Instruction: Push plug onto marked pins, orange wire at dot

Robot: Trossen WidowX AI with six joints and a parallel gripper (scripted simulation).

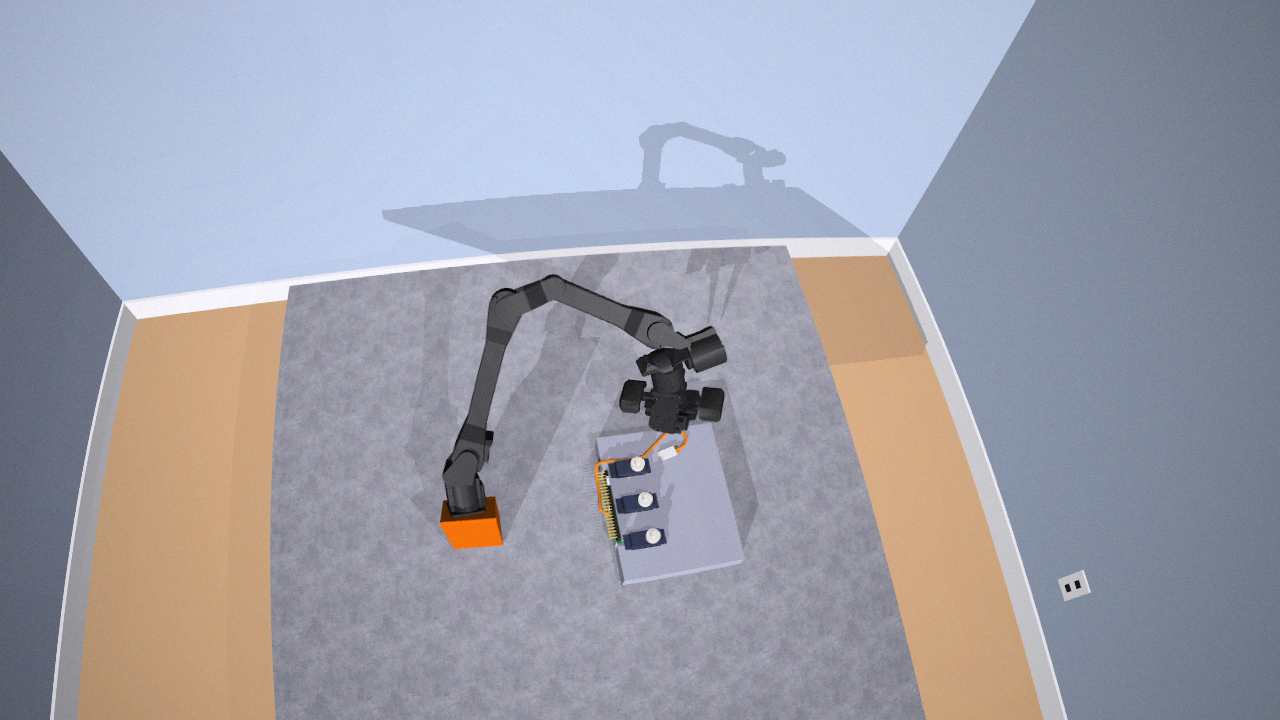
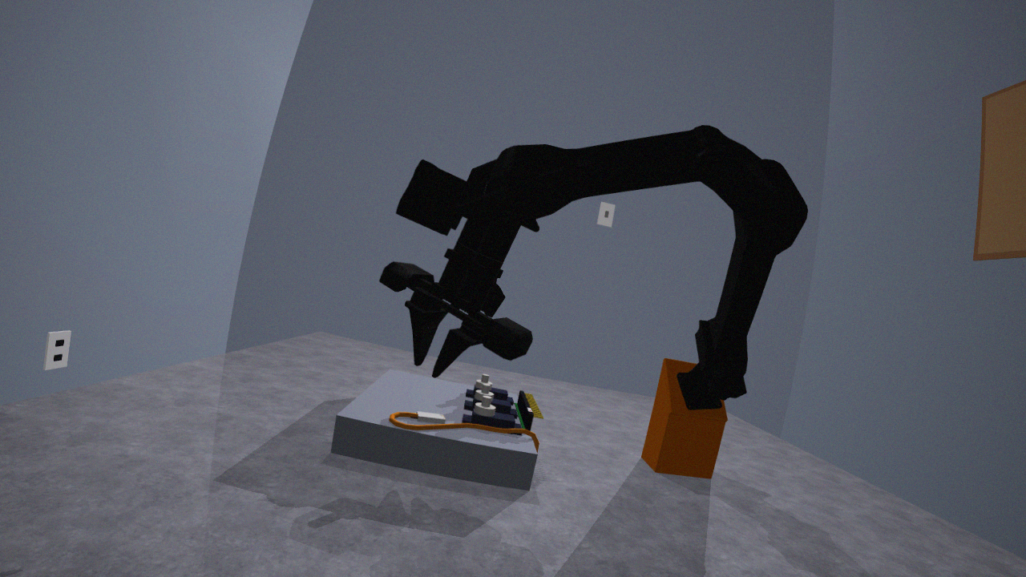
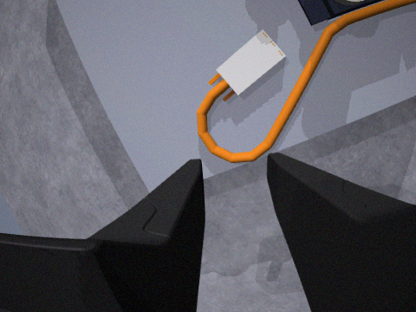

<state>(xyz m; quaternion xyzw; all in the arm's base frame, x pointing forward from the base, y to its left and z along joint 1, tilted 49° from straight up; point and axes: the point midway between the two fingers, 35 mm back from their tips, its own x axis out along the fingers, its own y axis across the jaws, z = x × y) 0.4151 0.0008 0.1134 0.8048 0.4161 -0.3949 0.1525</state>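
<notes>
Now: gripper tip 15 cm past the white band, 6 cm to the left of it and 4 cm above it. Also, from my gripper tip: red dot: 15 cm behind, 6 cm to the right, 4 cm below; then grey holder: 13 cm to the right, 9 cm below.
</notes>
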